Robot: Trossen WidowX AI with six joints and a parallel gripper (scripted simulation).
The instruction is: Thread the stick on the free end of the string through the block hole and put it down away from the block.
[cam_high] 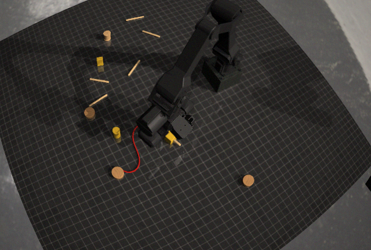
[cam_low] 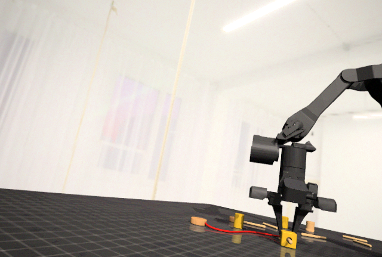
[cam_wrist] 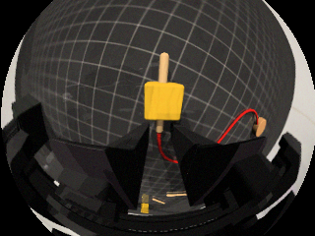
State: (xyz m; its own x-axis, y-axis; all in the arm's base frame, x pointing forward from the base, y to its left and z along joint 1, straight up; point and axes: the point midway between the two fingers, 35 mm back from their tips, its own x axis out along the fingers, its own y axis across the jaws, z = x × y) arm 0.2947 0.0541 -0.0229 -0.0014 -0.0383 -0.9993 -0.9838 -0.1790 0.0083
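Right now the thin wooden stick is 20 mm to the left of my gripper tip. The rest, counted from my gripper tip: round wooden button 200 mm ahead, 30 mm to the left, 10 mm below; yellow cylinder 130 mm ahead, 80 mm to the right.
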